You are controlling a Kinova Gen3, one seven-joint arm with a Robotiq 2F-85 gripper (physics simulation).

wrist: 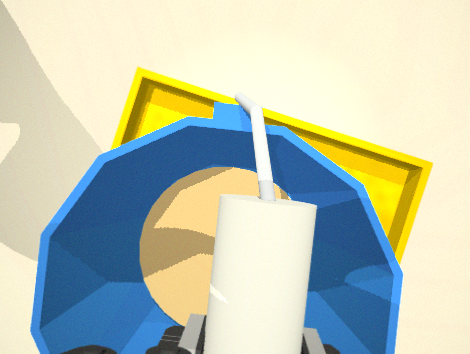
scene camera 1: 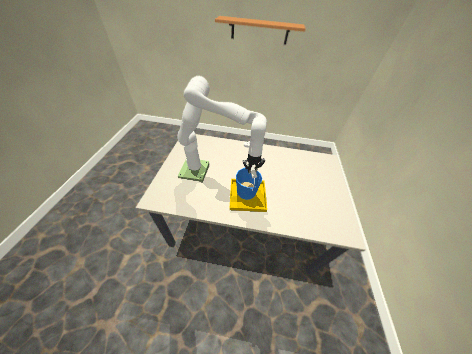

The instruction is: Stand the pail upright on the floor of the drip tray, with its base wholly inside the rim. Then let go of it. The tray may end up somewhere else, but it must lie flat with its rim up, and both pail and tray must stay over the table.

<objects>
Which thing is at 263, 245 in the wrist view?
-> A white grip.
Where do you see a yellow drip tray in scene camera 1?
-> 258, 203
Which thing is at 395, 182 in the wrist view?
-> A yellow drip tray.
</objects>
